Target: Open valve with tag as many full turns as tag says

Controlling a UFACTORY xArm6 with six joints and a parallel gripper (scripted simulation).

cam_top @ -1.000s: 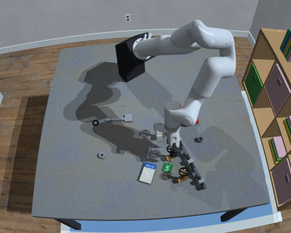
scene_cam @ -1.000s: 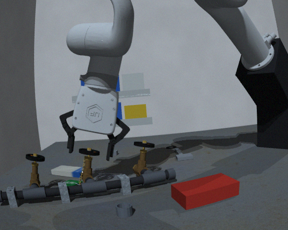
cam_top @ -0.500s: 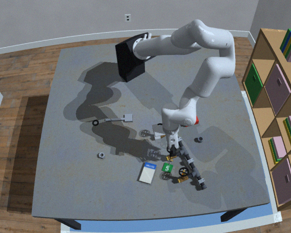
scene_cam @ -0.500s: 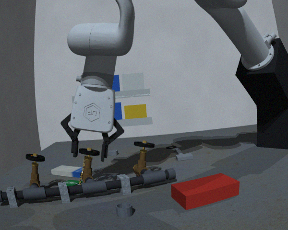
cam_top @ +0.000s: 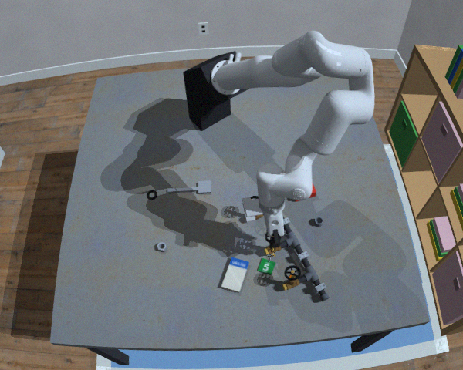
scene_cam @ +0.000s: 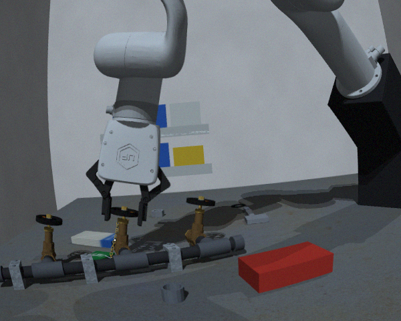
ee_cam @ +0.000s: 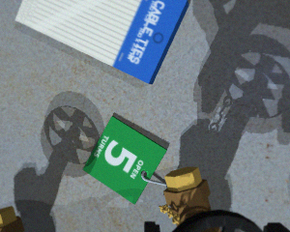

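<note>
The green tag is 9 cm below my hand and 6 cm ahead of it. From my hand the other things lie so: notepad (13 cm ahead, 9 cm to the right, 8 cm below); then grey flat tool (32 cm to the right, 16 cm behind, 8 cm below); then red block (27 cm behind, 7 cm below, 5 cm to the left).
</note>
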